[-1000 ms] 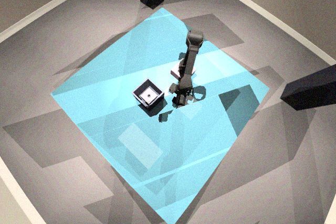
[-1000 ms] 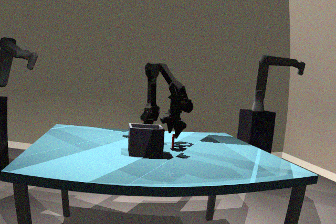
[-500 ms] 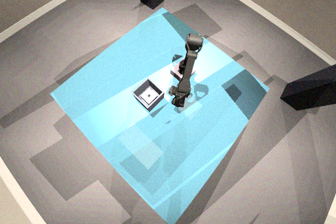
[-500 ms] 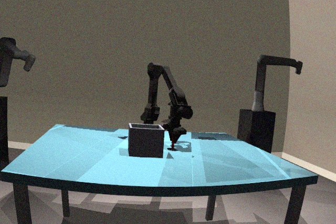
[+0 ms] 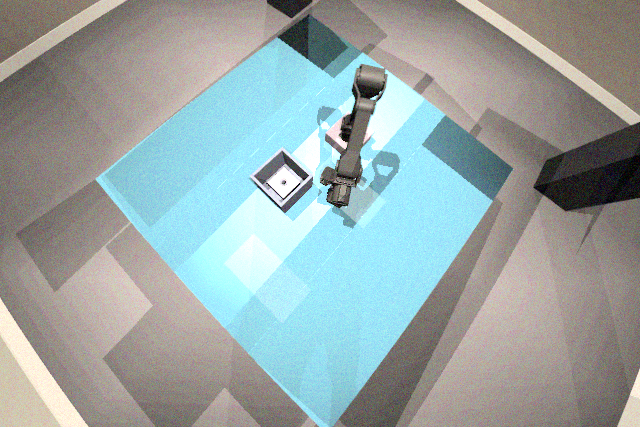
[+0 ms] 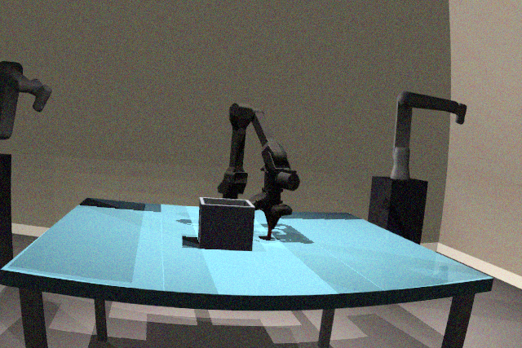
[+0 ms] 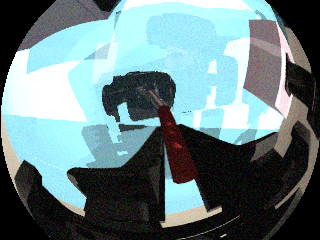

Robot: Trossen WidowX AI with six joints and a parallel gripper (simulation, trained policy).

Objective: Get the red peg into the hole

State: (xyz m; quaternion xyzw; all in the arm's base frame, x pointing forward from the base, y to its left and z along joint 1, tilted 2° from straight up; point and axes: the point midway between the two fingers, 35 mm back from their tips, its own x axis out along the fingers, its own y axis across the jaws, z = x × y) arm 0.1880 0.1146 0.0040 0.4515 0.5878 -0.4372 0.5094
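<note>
Now: the pale plate 190 mm to the right of my gripper tip, 140 mm ahead of it and 20 mm above it. Round my gripper tip: red peg 10 mm above.
</note>
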